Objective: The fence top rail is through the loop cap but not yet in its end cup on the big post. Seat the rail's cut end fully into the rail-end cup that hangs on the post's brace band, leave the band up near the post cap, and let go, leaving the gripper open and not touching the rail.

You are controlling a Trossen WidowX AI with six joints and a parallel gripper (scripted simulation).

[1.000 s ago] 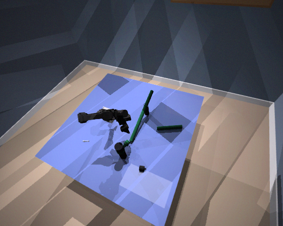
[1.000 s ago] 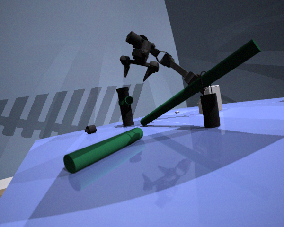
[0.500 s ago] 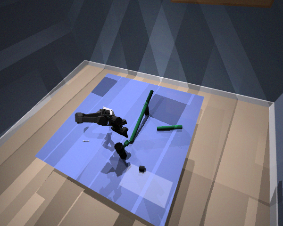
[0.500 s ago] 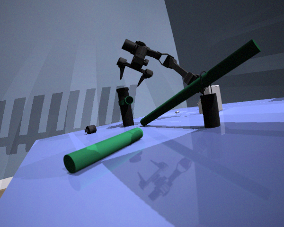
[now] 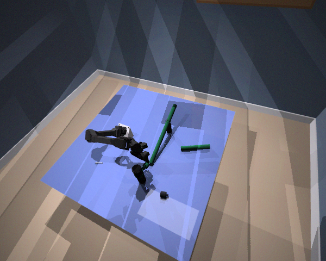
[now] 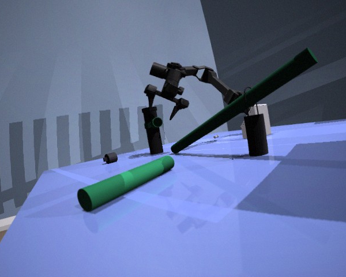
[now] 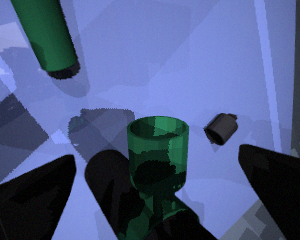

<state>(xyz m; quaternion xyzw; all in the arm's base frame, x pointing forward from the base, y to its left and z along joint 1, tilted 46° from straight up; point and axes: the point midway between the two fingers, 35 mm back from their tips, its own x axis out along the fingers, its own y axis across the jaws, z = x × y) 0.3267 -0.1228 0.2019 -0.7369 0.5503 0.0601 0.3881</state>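
Right now my gripper tip is 10 mm short of the green rail-end cup, 30 mm to the left of it and 30 mm above it. From my gripper tip the other things lie so: short dark post 30 mm ahead, 410 mm to the left, 50 mm below; small black cap 200 mm ahead, 140 mm to the right, 130 mm below; short green rail piece 300 mm ahead, 310 mm to the left, 140 mm below.
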